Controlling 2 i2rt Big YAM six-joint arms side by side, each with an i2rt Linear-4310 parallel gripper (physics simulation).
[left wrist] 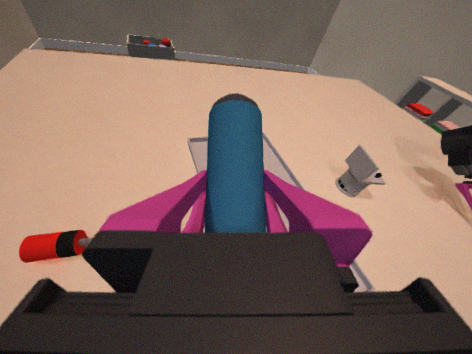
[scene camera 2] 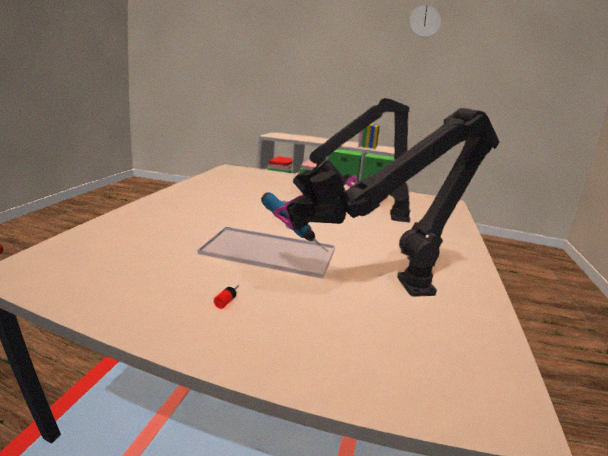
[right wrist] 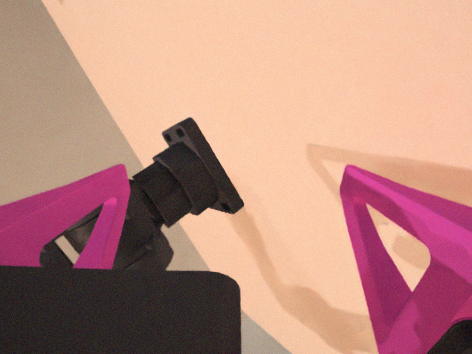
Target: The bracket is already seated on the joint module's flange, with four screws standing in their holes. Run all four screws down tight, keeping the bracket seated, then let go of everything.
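Pixels of known places: left gripper, fingertip midpoint: (left wrist: 235, 177) (scene camera 2: 278, 210); right gripper, fingertip midpoint: (right wrist: 235, 176); left arm's base, origin of the base link: (scene camera 2: 415, 285); right arm's base, origin of the base link: (scene camera 2: 399, 217) (right wrist: 205, 164).
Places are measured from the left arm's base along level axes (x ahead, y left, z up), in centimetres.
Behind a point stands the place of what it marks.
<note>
My left gripper (scene camera 2: 283, 214) @[z 20.1, x 42.2, y -8.9 cm] (left wrist: 235, 177) @[z 20.1, x 42.2, y -8.9 cm] is shut on a blue screwdriver (scene camera 2: 272, 201) @[z 22.8, x 44.2, y -8.4 cm] (left wrist: 235, 145) @[z 23.0, x 42.7, y -8.6 cm], held tilted above the tray in the scene view, its thin shaft pointing down and to the right. The grey bracket (left wrist: 361, 160) @[z 9.3, x 34.9, y -43.6 cm] sits on the small joint module (left wrist: 347, 184) @[z 2.6, x 33.1, y -43.4 cm], which stands on the table at the right of the left wrist view, apart from the left gripper. The screws are too small to make out singly. In the scene view the module does not show. My right gripper (scene camera 2: 351, 181) (right wrist: 235, 176) @[z 7.3, x 3.6, y -63.6 cm] is open and empty, behind the left one in the scene view.
A grey tray (scene camera 2: 240, 246) @[z 0.4, x 53.0, y -26.3 cm] (left wrist: 199, 150) @[z 0.4, x 63.0, y -21.6 cm] lies beneath the held screwdriver. A short red screwdriver (scene camera 2: 223, 298) @[z 3.0, x 56.8, y 9.6 cm] (left wrist: 42, 246) @[z 3.3, x 56.3, y 7.8 cm] lies nearer the front edge. An arm base (right wrist: 192, 165) @[z 2.8, x -14.9, y -59.8 cm] shows between the right fingers. A box of coloured things (left wrist: 150, 49) stands past the table's far edge.
</note>
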